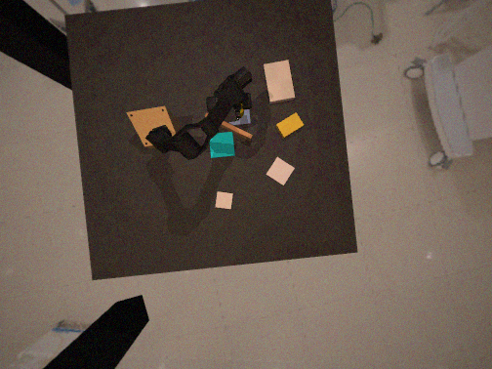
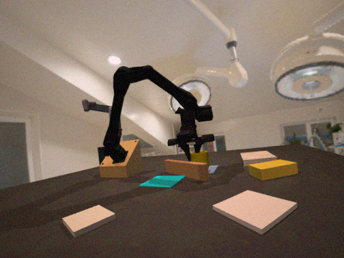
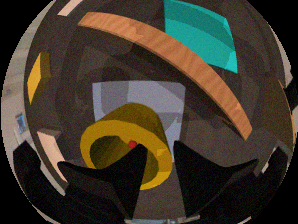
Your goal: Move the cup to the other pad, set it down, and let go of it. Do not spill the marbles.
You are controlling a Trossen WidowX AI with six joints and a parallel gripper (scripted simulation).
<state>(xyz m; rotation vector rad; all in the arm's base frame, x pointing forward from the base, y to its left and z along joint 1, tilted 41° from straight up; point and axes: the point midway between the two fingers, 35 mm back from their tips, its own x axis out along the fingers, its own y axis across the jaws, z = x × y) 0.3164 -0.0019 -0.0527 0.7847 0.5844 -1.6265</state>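
The cyan pad lies 13 cm to the right of my gripper tip, 9 cm behind it and 5 cm below it. Also, from my gripper tip: yellow cup 2 cm ahead, 1 cm to the right; brown wooden bar 7 cm to the right, 3 cm behind, 2 cm below.
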